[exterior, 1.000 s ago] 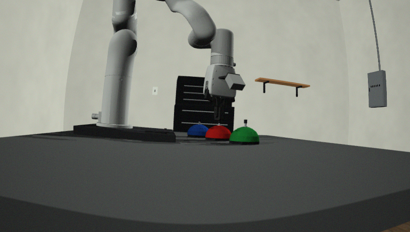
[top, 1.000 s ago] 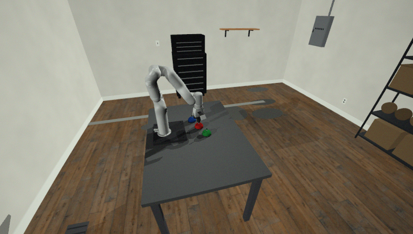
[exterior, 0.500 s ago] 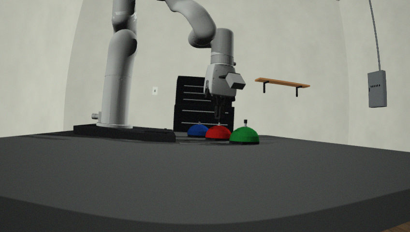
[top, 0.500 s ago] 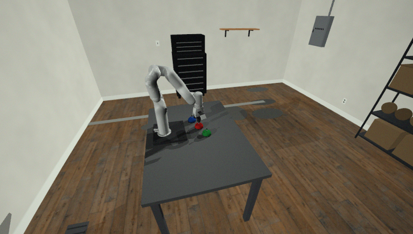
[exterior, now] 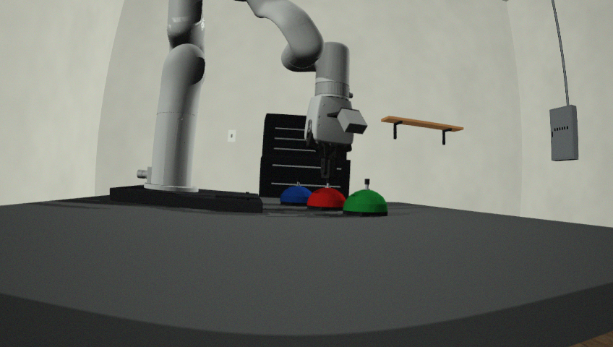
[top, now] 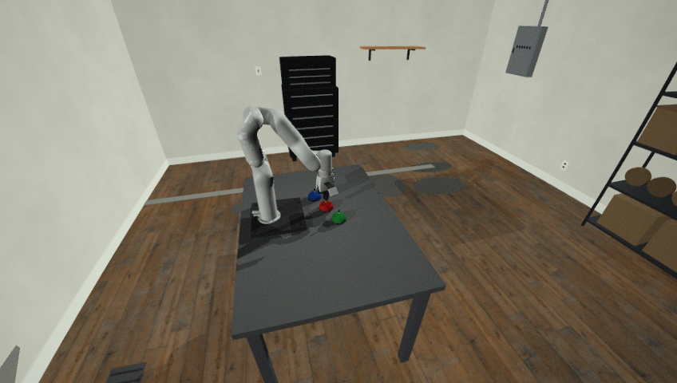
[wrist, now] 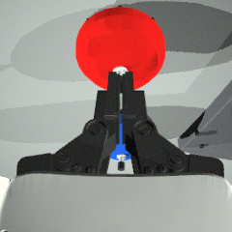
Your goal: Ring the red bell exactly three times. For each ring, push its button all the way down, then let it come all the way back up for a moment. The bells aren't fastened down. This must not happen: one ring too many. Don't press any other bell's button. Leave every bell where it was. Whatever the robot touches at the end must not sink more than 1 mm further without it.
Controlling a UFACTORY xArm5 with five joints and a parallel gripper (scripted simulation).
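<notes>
Right now my hand is 5 cm above the red bell. Also, from my hand: blue bell 6 cm behind, 12 cm to the left, 5 cm below; green bell 6 cm ahead, 12 cm to the right, 5 cm below.
</notes>
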